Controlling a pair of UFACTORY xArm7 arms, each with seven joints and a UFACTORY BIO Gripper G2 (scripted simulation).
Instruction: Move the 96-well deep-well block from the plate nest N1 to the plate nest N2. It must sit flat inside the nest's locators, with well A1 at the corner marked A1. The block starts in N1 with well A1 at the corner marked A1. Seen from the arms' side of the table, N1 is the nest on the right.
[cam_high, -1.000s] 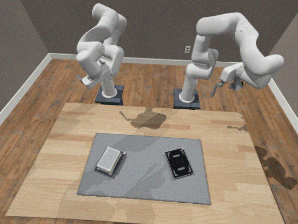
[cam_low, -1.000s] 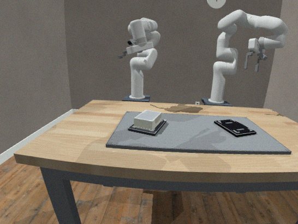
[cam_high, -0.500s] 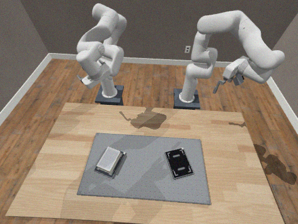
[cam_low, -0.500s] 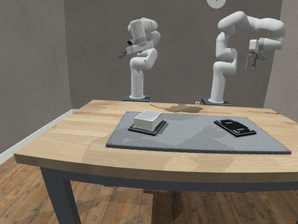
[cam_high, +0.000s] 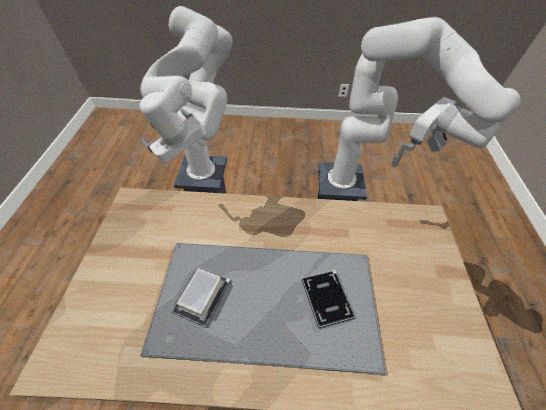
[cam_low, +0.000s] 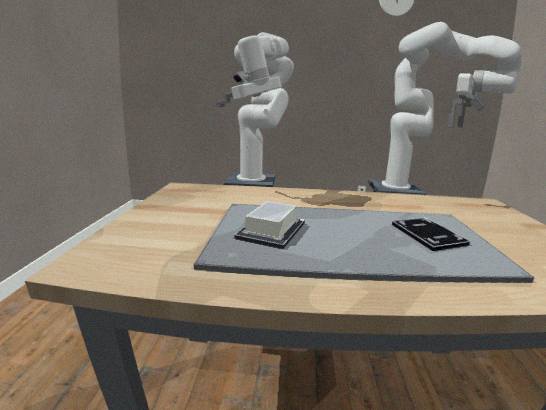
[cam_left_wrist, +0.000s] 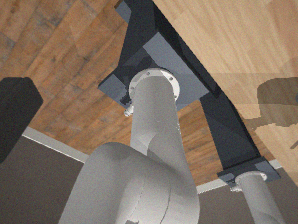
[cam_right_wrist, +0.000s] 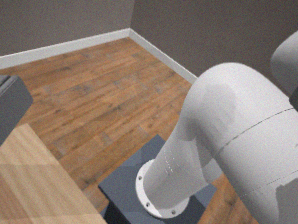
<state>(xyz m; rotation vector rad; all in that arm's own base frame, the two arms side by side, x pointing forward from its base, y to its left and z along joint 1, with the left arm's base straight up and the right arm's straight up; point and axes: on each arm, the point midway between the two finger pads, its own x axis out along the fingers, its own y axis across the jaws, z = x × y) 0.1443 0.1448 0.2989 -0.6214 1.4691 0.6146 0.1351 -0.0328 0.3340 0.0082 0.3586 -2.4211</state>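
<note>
Right now the deep-well block is 45 cm ahead of my right hand, 29 cm below it and 17 cm to the left of it. Also, from my right hand: nest N1: 45 cm ahead, 32 cm below, 17 cm to the left; then nest N2: 57 cm to the left, 42 cm ahead, 32 cm below.
</note>
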